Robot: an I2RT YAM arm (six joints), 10 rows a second.
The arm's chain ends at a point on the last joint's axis. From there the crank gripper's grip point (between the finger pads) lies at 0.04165 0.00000 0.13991 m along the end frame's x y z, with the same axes.
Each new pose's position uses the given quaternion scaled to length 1; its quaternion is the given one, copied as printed.
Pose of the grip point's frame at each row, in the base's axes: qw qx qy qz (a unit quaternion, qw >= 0); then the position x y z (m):
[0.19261, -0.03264, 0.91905, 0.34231, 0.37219, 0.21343, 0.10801]
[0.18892, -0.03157, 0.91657, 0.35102, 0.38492, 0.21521, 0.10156]
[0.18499, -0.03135, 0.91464, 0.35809, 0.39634, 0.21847, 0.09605]
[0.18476, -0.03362, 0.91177, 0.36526, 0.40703, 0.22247, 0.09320]
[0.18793, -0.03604, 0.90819, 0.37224, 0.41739, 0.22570, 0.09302]
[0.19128, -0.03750, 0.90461, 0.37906, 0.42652, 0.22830, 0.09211]
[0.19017, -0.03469, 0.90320, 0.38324, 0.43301, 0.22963, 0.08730]
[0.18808, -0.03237, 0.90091, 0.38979, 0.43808, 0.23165, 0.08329]
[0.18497, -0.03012, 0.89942, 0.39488, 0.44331, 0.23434, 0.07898]
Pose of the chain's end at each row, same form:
[0.19261, -0.03264, 0.91905, 0.34231, 0.36425, 0.12065, 0.22043]
[0.18892, -0.03157, 0.91657, 0.35102, 0.37816, 0.12040, 0.21235]
[0.18499, -0.03135, 0.91464, 0.35809, 0.39085, 0.12207, 0.20553]
[0.18476, -0.03362, 0.91177, 0.36526, 0.40204, 0.12448, 0.20128]
[0.18793, -0.03604, 0.90819, 0.37224, 0.41198, 0.12611, 0.19961]
[0.19128, -0.03750, 0.90461, 0.37906, 0.42056, 0.12713, 0.19717]
[0.19017, -0.03469, 0.90320, 0.38324, 0.42721, 0.12747, 0.19141]
[0.18808, -0.03237, 0.90091, 0.38979, 0.43281, 0.12801, 0.18595]
[0.18497, -0.03012, 0.89942, 0.39488, 0.43881, 0.12957, 0.18053]

